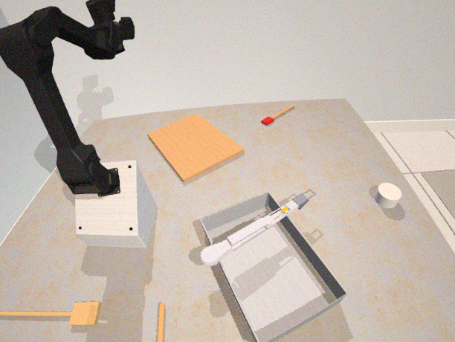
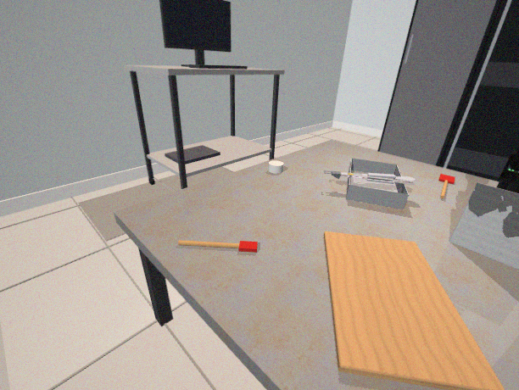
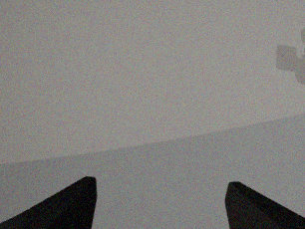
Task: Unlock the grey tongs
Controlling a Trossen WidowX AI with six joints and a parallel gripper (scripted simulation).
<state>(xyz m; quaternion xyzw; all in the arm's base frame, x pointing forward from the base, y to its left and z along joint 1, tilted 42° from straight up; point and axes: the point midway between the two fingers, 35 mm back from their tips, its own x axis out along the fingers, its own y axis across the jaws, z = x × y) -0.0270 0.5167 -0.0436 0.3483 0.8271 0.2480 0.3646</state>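
Now: the yellow lock piece 520 mm to the right of my gripper tip, 500 mm ahead of it and 400 mm below it. Round my gripper tip: grey roasting tin: 620 mm to the right, 430 mm below, 430 mm ahead; wooden board: 460 mm below, 240 mm ahead, 100 mm to the right.
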